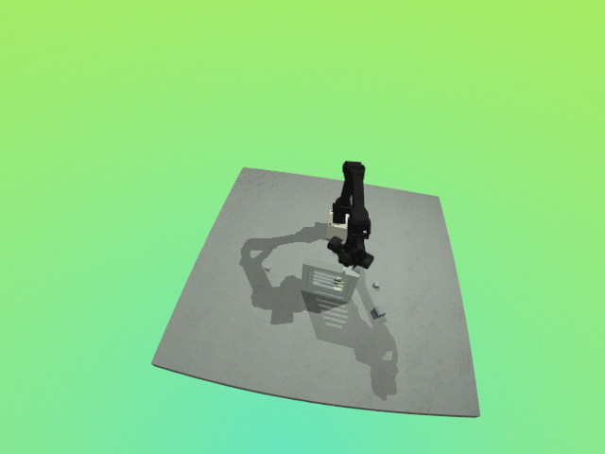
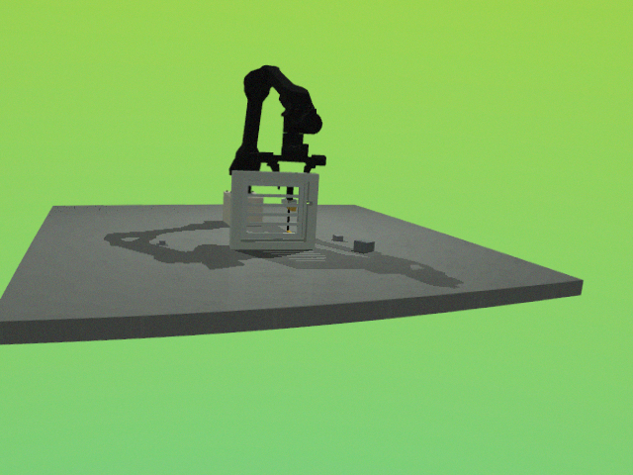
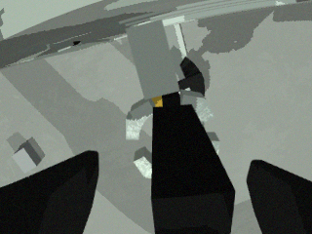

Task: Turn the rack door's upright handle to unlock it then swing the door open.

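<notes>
The yellow-and-black striped handle is 1 cm to the right of my gripper tip and 3 cm below it. Round my gripper tip: grey cube 14 cm ahead, 16 cm to the left, 13 cm below.
</notes>
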